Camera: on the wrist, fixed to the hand. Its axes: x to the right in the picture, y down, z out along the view.
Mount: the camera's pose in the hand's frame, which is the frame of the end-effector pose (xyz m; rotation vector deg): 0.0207 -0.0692 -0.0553 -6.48 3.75 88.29
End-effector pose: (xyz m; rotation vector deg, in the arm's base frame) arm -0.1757 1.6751 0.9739 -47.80 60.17 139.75
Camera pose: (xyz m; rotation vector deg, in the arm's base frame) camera -0.1343 1.6814 0.8932 -1.76 -59.92 -104.16
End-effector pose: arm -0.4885 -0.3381 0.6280 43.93 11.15 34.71
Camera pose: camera -0.4620 -0.3322 0.5412 39.04 -25.30 118.68
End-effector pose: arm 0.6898 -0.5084 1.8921 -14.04 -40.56 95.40
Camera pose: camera 0.7708 -0.4671 1.8927 59.29 28.50 -160.01
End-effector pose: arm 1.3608 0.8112 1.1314 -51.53 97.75 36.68
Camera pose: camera 1.3837 0.7232 1.1293 31.70 127.46 96.05
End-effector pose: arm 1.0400 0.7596 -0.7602 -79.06 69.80 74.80
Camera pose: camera 1.1167 0.7142 -0.7786 15.79 -121.88 -115.29
